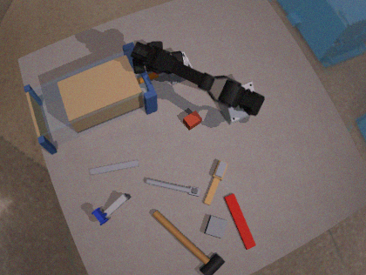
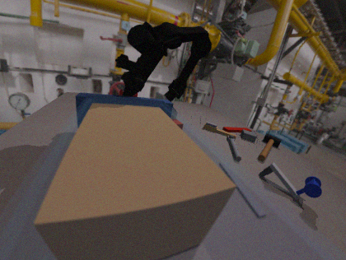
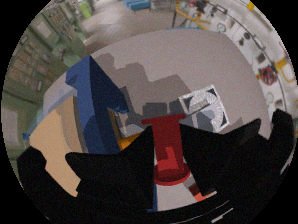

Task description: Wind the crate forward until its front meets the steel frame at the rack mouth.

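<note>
My gripper tip is 70 mm short of the blue steel frame, 10 mm to the right of it and 30 mm above it. The rest, counted from my gripper tip: red knob (20 mm to the left); red-knobbed crank (30 mm behind, 20 mm to the left, 30 mm below); grey winch (110 mm behind, 10 mm to the left, 100 mm below).
</note>
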